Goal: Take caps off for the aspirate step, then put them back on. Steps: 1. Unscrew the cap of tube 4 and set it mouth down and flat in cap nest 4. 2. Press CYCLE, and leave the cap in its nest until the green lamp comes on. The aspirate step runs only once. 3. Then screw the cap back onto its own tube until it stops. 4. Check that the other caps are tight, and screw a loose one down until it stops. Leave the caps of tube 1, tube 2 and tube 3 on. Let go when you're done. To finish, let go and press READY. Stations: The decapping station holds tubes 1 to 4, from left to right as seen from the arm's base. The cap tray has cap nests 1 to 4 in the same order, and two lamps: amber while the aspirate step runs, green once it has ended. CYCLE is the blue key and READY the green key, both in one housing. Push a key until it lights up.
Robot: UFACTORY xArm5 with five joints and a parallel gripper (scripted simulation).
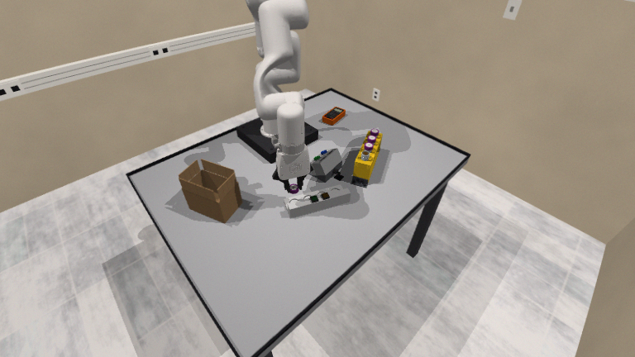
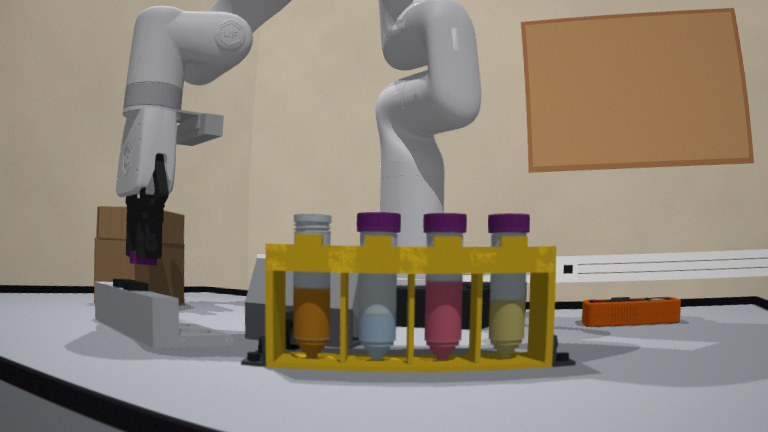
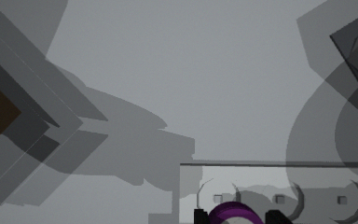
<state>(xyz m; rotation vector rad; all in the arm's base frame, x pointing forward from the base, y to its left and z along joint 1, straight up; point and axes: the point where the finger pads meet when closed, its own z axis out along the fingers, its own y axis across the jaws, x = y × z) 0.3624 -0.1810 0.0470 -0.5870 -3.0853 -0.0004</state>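
The blue cycle key is 9 cm behind my hand, 22 cm to the left of it and 3 cm below it. From my hand the other things lie so: grey key housing: 7 cm behind, 20 cm to the left, 4 cm below; green ready key: 8 cm behind, 18 cm to the left, 3 cm below; orange meter: 32 cm behind, 51 cm to the left, 8 cm below.
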